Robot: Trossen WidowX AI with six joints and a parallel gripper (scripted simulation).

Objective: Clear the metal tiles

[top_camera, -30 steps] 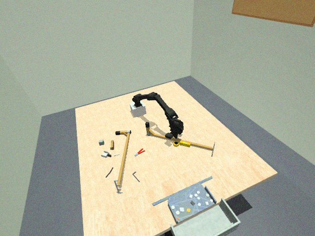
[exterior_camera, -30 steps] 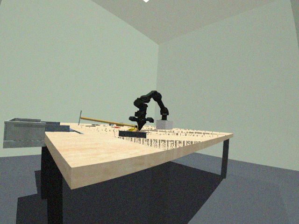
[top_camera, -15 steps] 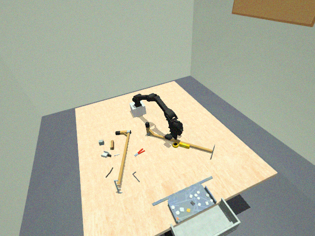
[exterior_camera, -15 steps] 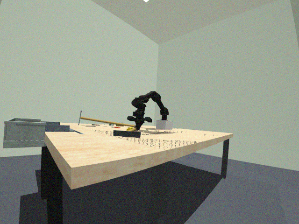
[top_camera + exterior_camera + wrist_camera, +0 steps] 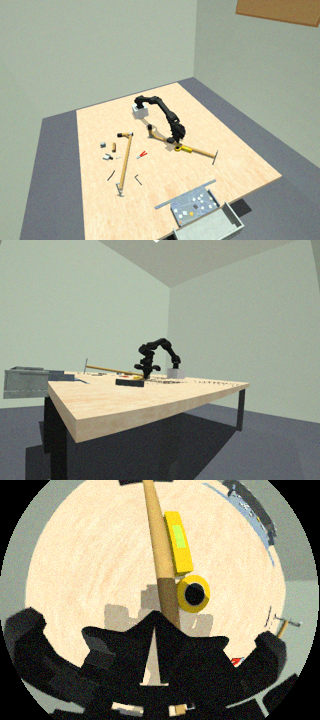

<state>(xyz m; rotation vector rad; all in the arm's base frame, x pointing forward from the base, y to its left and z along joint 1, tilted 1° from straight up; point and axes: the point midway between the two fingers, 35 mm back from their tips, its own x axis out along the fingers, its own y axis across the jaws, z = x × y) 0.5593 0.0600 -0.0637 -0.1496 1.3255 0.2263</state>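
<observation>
The long scraper lies 5 cm above my gripper tip and 3 cm ahead of it. From my gripper tip the other things lie so: yellow spirit level 10 cm ahead, 1 cm to the left, 1 cm above; then yellow tape roll 4 cm to the right, 4 cm ahead; then long wooden-handled tool 47 cm to the right, 13 cm behind, 3 cm above.
</observation>
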